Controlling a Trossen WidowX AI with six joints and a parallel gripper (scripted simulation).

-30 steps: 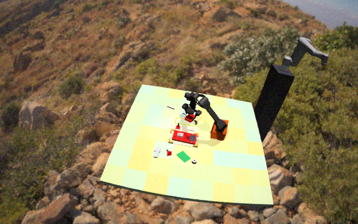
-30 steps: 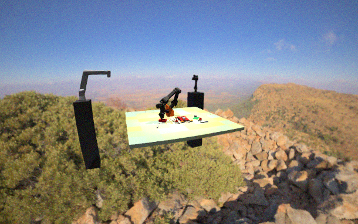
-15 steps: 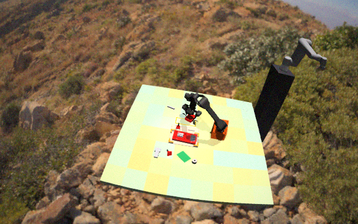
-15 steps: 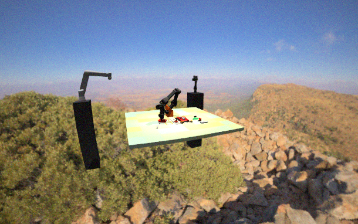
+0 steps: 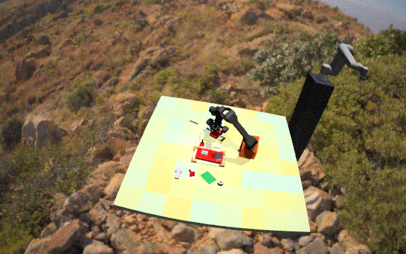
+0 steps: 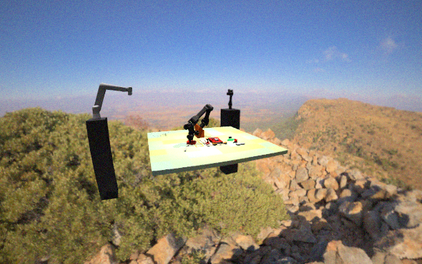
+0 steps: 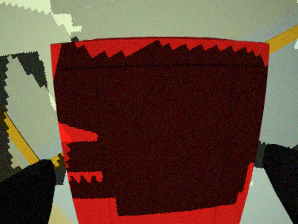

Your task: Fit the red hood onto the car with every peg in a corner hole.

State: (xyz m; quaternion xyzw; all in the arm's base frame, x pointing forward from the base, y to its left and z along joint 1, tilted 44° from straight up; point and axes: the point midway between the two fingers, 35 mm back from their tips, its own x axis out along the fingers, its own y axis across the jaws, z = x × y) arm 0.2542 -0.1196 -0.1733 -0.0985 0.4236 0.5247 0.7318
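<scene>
My gripper tip is right at the red hood. The rest, counted from my gripper tip: white piece (260 mm ahead, 460 mm to the left, 10 mm below); then white wheel (40 mm behind, 510 mm to the left, 10 mm below); then green flat tile (50 mm ahead, 470 mm to the left, 10 mm below).
</scene>
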